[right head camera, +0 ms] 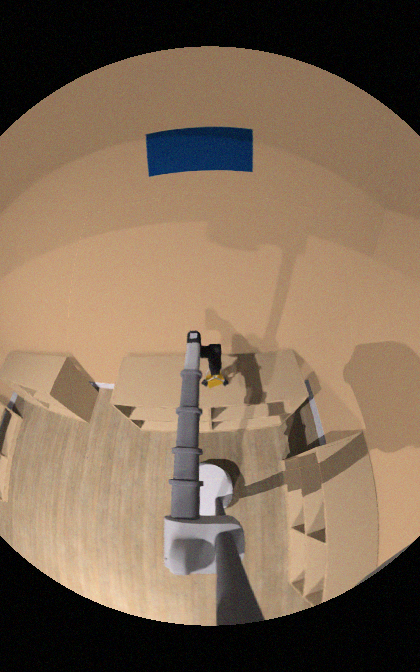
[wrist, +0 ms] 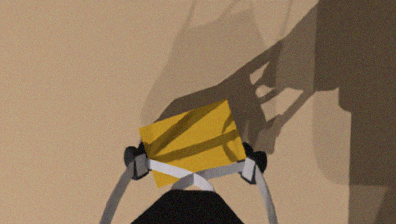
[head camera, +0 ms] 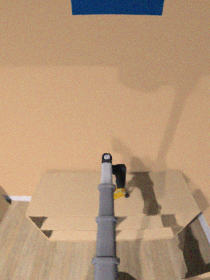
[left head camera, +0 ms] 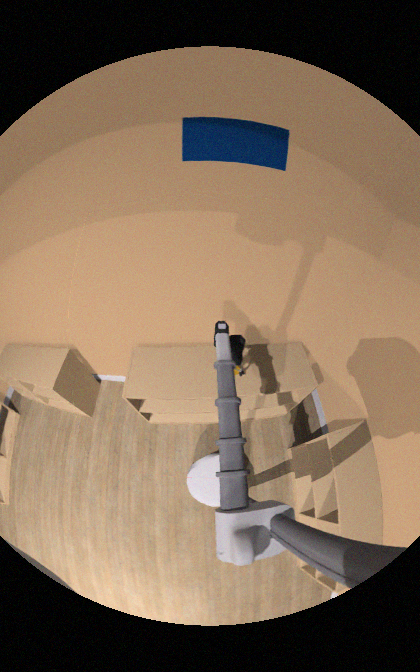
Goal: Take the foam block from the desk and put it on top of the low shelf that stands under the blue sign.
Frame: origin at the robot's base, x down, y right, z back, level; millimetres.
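Seen in the pictures: gripper, fingertip midpoint: (wrist: 195, 154) (head camera: 118, 196).
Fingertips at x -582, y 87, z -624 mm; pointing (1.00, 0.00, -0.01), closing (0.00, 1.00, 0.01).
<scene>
Pixels of each thing's top centre, then the offset from my fingertips to it. "pt": a spot on its surface instead. Level surfaces: height alone.
- yellow foam block, middle of its top: (wrist: 192, 144) (head camera: 118, 190) dx -48, dy -2, dz -20 mm
- low shelf, its level: dx +0 mm
- blue sign, surface spot: (head camera: 117, 6) pt dx -1067, dy -43, dz -268 mm
The yellow foam block (head camera: 119, 194) (left head camera: 237, 370) (right head camera: 215, 381) (wrist: 190, 132) sits between the two fingertips of my gripper (right head camera: 215, 383) (wrist: 195, 154), which is shut on it. The block looks slightly turned in the fingers. Both are over the top of the low shelf (head camera: 65, 192) (left head camera: 170, 367) (right head camera: 150, 377) (wrist: 60, 75), right of its middle. The block's shadow lies close beside it in the wrist view, so it is low over the top; whether it touches is hidden. The blue sign (head camera: 117, 6) (left head camera: 235, 144) (right head camera: 200, 151) is on the wall above the shelf. The desk does not show.
The extended arm (head camera: 106, 230) (left head camera: 231, 425) (right head camera: 188, 427) reaches over the low shelf towards the wall. Another cabinet (left head camera: 37, 362) (right head camera: 35, 372) stands to the left. A shelf unit (left head camera: 357, 480) (right head camera: 350, 500) stands close on the right, near the robot's base.
</scene>
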